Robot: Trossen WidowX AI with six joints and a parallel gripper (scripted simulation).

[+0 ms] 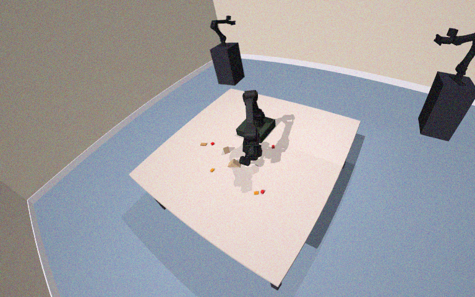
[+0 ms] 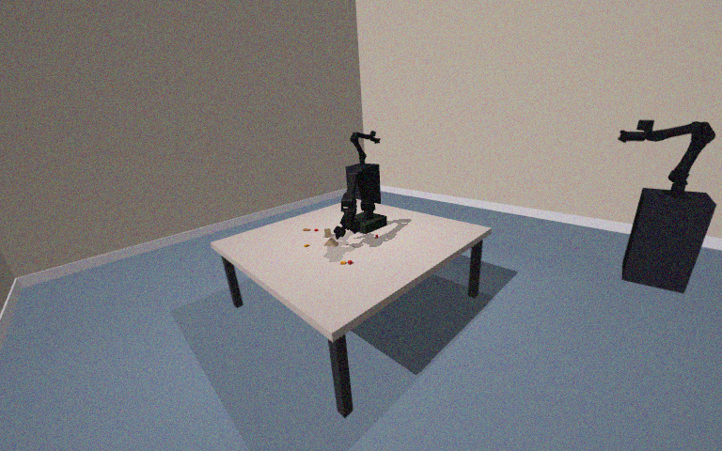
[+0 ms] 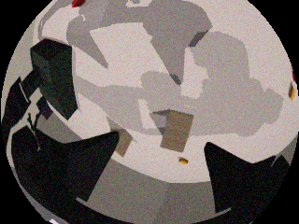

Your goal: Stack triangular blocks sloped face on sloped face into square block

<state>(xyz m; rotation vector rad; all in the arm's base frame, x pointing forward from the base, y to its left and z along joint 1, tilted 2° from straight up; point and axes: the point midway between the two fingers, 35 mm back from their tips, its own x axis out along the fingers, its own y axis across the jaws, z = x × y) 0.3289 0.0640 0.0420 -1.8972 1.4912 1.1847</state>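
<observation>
Right now my gripper tip is 3 cm short of the triangular block, 5 cm to the left of it and 4 cm above it.
</observation>
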